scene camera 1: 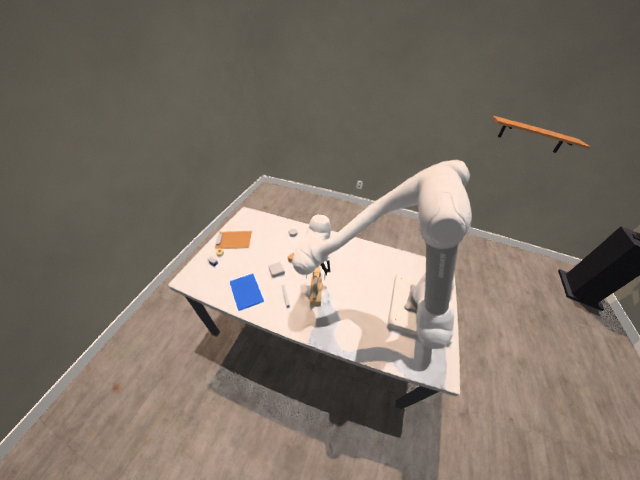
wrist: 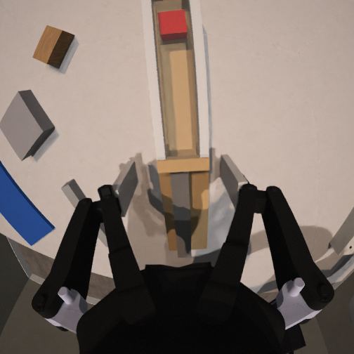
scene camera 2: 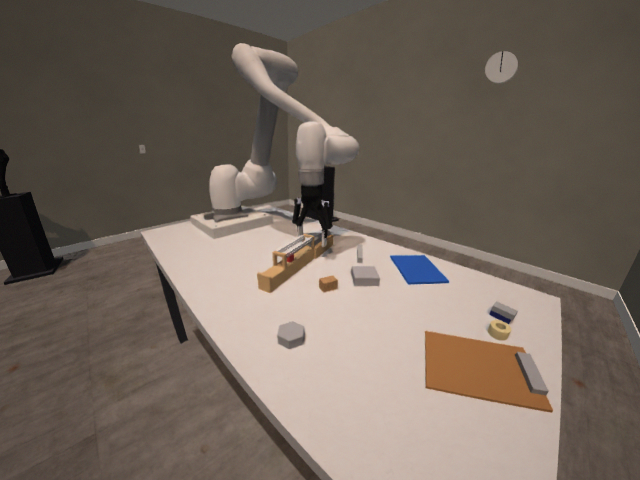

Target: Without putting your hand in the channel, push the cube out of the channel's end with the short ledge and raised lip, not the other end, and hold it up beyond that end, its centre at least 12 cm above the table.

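The red cube (scene camera 2: pixel 290 258) (wrist: pixel 172 25) sits inside the channel (scene camera 2: pixel 295 268) (wrist: pixel 202 100), between its pale-topped walls and toward the end with the short ledge and raised lip (scene camera 2: pixel 265 280). My gripper (scene camera 2: pixel 312 235) (wrist: pixel 177 168) is open at the other end, with one finger on each side of the wooden ledge there and apart from it. A grey bar (wrist: pixel 181 215) lies lengthwise along that ledge, between the spread fingers and not gripped; its tip is at the channel's cross-piece (wrist: pixel 183 165). The arm hides part of the channel in scene camera 1.
A small wooden block (scene camera 2: pixel 328 284) (wrist: pixel 52 46), a grey square block (scene camera 1: pixel 276 269) (scene camera 2: pixel 365 275) (wrist: pixel 25 125), a thin light bar (scene camera 1: pixel 285 296) (scene camera 2: pixel 359 253) and a blue mat (scene camera 1: pixel 246 291) (scene camera 2: pixel 418 269) lie to one side. A grey hexagon (scene camera 1: pixel 292 232) (scene camera 2: pixel 291 334) lies beyond the lip end.
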